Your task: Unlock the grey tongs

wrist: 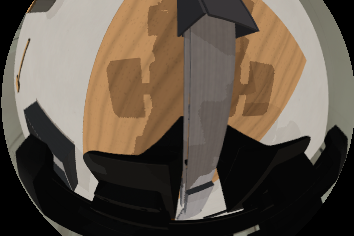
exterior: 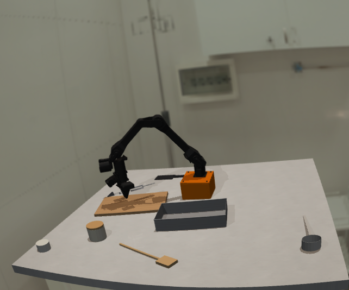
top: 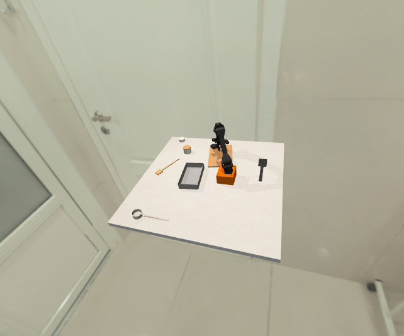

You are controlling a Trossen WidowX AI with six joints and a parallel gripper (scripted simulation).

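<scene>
The wooden board is 1 cm behind my gripper tip, 2 cm to the left of it and 4 cm below it. The rest, counted from my gripper tip: grey roasting tin 19 cm ahead, 39 cm to the left, 2 cm below; black spatula 43 cm behind, 17 cm to the left, 4 cm below; lidded canister 37 cm ahead, 1 cm below.
</scene>
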